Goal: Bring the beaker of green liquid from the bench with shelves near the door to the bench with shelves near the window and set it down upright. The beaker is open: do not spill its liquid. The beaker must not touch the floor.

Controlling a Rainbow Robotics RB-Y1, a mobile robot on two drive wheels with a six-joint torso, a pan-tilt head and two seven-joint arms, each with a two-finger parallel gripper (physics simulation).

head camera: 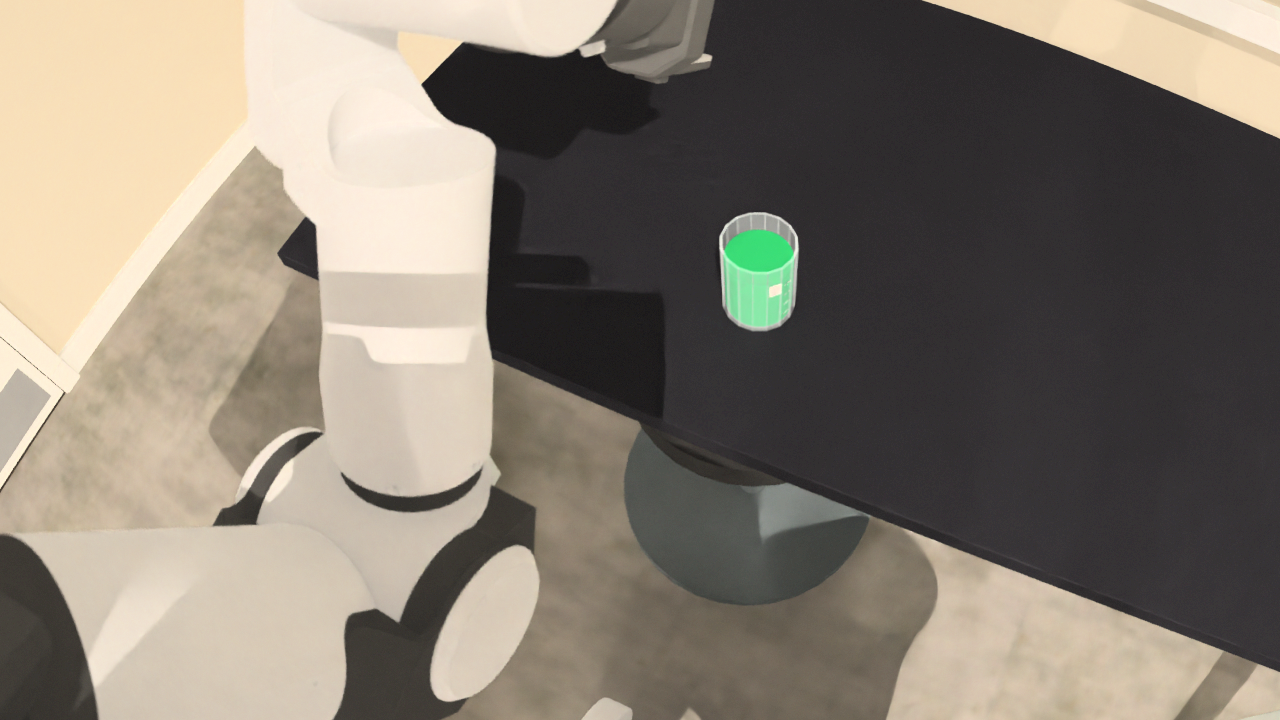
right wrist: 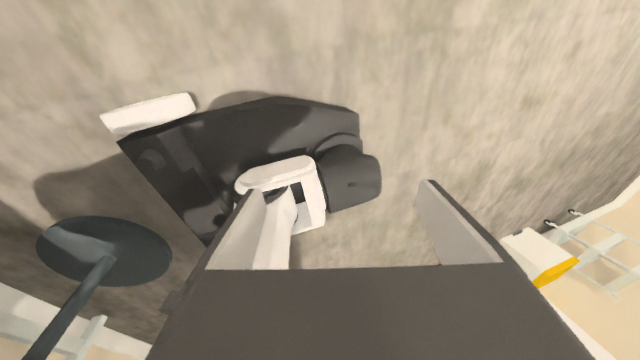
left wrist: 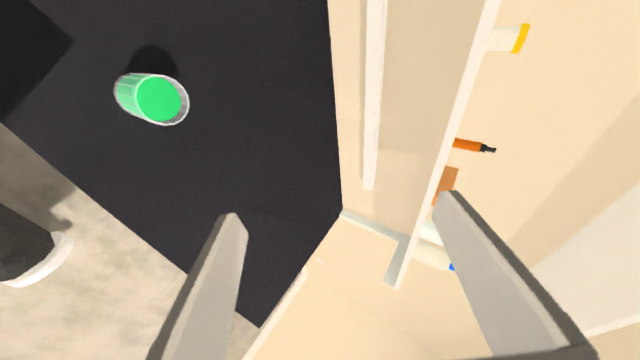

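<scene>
The open beaker of green liquid [head camera: 759, 279] [left wrist: 152, 99] stands upright on the black bench top [head camera: 984, 313] [left wrist: 250, 125], near the middle of the head camera view and at the upper left of the left wrist view. My left gripper [head camera: 651, 69] [left wrist: 336, 214] is open and empty, above the bench at the top of the head camera view, apart from the beaker. My right gripper [right wrist: 338, 195] is open and empty, with the robot's base and the floor behind it in the right wrist view. Which of the two benches this is, I cannot tell.
A stool [head camera: 716, 537] [right wrist: 100, 250] stands partly under the bench's front edge. A shelf [left wrist: 450, 135] runs along the wall, with an orange marker-like item [left wrist: 467, 145] and a yellow-capped container [left wrist: 507, 39]. A white and yellow box [right wrist: 540, 252] shows at the right wrist view's right.
</scene>
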